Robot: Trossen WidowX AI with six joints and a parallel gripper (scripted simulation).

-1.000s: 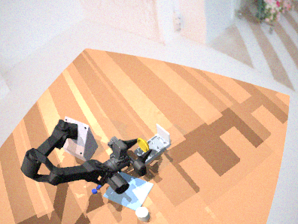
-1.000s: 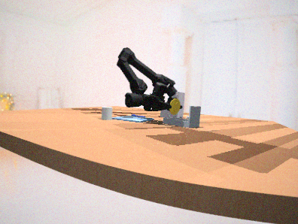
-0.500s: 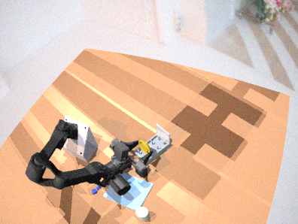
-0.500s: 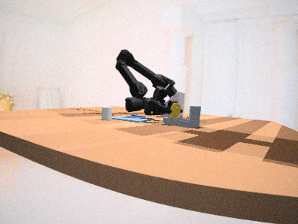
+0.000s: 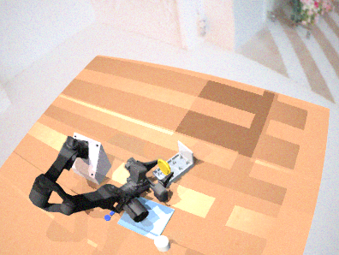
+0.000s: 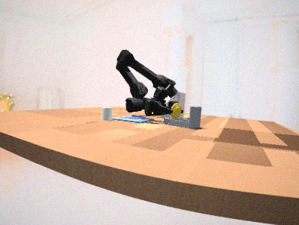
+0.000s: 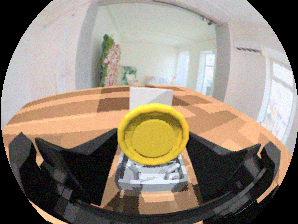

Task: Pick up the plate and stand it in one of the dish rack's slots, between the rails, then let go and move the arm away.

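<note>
The yellow plate lies 10 mm to the right of my gripper tip. Also, from my gripper tip: light blue mat 190 mm to the right, 50 mm below, 10 mm behind; blue spoon 220 mm to the right, 130 mm behind, 50 mm below; grey dish rack 30 mm below, 20 mm to the left, 10 mm ahead.
</note>
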